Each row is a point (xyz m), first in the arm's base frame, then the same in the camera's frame.
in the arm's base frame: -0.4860 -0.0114 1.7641
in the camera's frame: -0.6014 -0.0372 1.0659
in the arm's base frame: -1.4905 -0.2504 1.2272
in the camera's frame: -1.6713 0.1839 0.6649
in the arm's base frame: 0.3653 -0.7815 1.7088
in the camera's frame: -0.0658 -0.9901 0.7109
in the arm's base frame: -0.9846 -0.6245 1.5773
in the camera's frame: -1.2911 -0.4018 0.8405
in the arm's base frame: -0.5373 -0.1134 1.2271
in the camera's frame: -0.7313 0.0195 0.5355
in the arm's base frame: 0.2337 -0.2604 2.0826
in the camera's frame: 0.0185 -0.5652 1.2017
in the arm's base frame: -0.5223 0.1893 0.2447
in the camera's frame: -0.7029 0.5398 -0.3508
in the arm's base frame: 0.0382 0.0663 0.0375
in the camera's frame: -0.2367 0.3082 -0.6690
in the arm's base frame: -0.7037 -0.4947 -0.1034
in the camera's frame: -1.1331 0.0540 -0.7989
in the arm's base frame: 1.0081 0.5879 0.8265
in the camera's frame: 0.9178 0.2940 0.0397
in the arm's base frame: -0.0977 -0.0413 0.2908
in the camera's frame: -0.3778 0.1871 -0.4248
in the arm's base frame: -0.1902 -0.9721 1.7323
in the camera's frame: -0.6486 -1.0020 0.7858
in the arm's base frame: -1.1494 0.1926 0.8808
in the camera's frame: -1.2336 0.5740 0.3669
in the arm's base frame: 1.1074 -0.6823 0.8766
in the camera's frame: 0.5897 -0.9159 -0.1934
